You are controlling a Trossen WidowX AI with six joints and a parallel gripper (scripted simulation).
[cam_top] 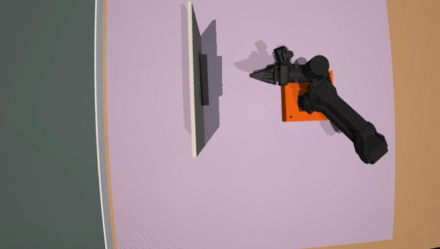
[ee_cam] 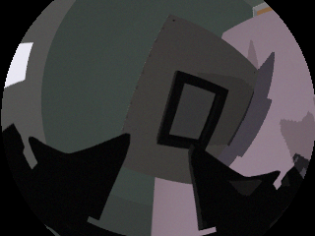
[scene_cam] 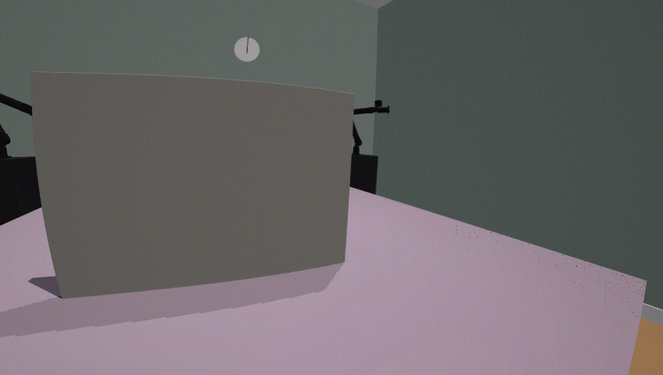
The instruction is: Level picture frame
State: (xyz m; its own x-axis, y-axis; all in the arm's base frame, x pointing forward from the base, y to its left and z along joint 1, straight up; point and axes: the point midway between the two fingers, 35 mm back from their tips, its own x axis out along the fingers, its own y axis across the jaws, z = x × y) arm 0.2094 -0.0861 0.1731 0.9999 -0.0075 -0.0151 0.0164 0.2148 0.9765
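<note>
Now: the picture frame 16 cm ahead of my gripper tip, 1 cm to the right of it and 8 cm below it. From my gripper tip the other things lie so: wall panel (17 cm ahead, 1 cm to the left, 9 cm below).
</note>
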